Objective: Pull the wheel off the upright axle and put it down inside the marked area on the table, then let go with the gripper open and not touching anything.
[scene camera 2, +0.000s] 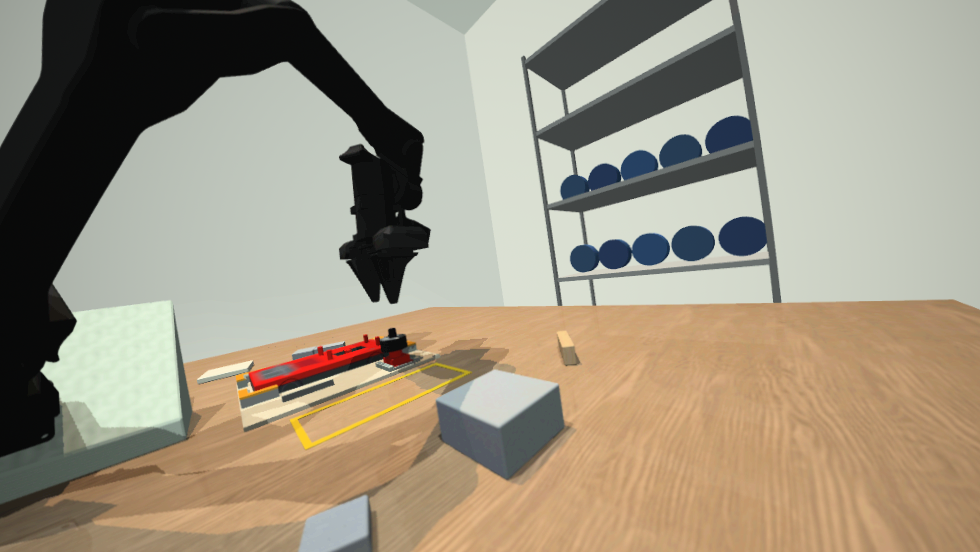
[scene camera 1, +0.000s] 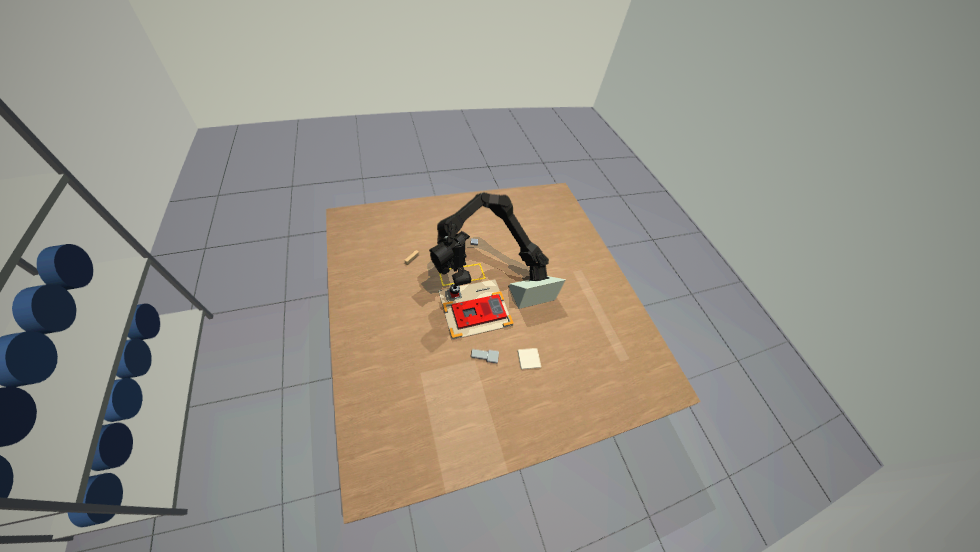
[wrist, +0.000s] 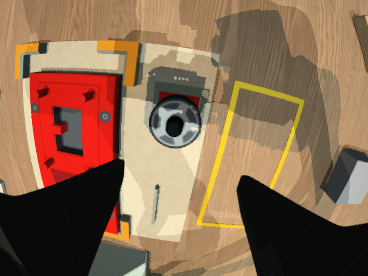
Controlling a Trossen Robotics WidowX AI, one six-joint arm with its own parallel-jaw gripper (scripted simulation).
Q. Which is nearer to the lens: the red fixture plate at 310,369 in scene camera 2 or the grey block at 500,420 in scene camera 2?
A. The grey block.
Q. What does the gripper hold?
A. Nothing.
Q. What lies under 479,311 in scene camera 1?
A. A red fixture plate.
